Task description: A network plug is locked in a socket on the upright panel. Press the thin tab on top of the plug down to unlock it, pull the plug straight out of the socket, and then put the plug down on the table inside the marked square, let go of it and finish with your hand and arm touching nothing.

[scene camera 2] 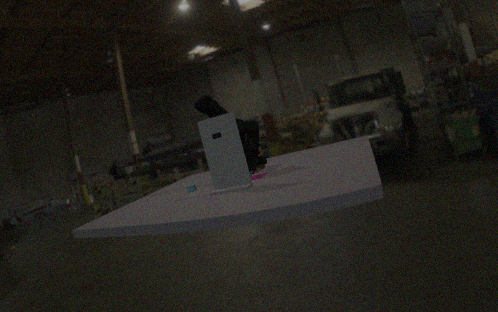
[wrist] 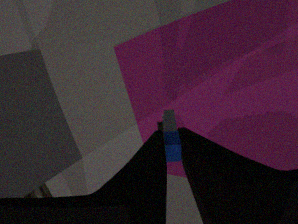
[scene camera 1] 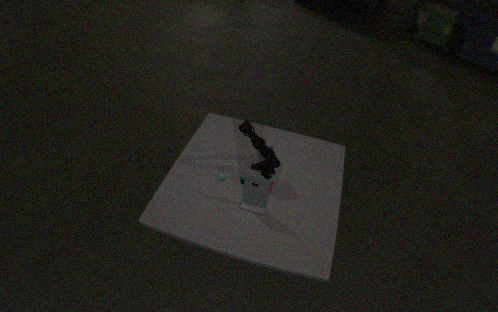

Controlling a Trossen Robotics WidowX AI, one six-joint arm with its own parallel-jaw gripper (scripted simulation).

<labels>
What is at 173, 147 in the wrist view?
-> A plug.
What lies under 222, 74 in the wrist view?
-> A marked square.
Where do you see an upright panel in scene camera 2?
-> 220, 136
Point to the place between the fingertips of the gripper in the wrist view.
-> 170, 136
</labels>
